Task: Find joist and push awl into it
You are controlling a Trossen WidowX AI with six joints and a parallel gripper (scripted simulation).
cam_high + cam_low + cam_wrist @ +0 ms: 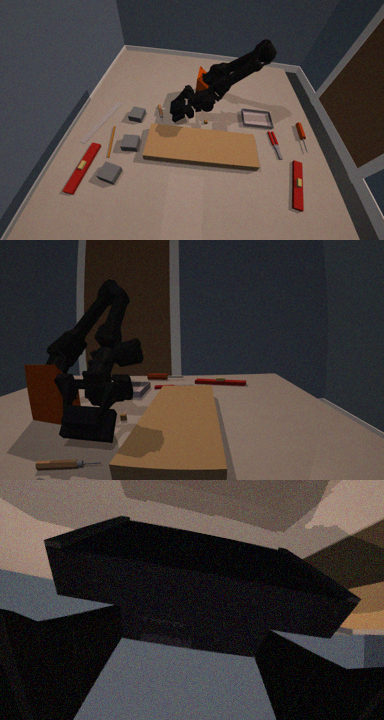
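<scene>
The awl lies 7 cm to the right of my gripper tip and 7 cm below it. From my gripper tip the other things lie so: stud finder (1 cm ahead, 1 cm below); then pencil (18 cm ahead, 30 cm to the right, 8 cm below); then small cube (4 cm ahead, 17 cm to the left, 7 cm below).
</scene>
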